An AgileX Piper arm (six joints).
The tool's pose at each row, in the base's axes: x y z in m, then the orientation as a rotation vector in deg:
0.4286 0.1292 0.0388 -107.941 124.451 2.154
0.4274 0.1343 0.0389 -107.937 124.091 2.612
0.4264 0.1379 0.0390 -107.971 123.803 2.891
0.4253 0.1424 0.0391 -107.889 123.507 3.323
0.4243 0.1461 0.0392 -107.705 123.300 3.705
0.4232 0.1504 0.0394 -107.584 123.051 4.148
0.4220 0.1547 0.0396 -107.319 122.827 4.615
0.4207 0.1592 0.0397 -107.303 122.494 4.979
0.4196 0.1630 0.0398 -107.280 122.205 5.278
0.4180 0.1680 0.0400 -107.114 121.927 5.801
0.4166 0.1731 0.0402 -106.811 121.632 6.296
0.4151 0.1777 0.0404 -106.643 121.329 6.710
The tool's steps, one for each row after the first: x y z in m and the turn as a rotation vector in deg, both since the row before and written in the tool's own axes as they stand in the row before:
-0.0048 0.0020 0.0007 -0.080 -0.422 -0.121
-0.0034 0.0015 0.0004 -0.037 -0.282 -0.124
-0.0042 0.0017 0.0006 -0.059 -0.407 -0.054
-0.0035 0.0015 0.0005 -0.023 -0.378 0.033
-0.0041 0.0017 0.0005 -0.069 -0.400 -0.012
-0.0041 0.0018 0.0006 -0.023 -0.462 0.075
-0.0042 0.0019 0.0007 -0.045 -0.368 -0.112
-0.0036 0.0016 0.0006 -0.027 -0.316 -0.094
-0.0047 0.0023 0.0007 -0.082 -0.473 0.006
-0.0048 0.0021 0.0008 0.006 -0.535 0.063
-0.0043 0.0021 0.0007 -0.016 -0.441 -0.017

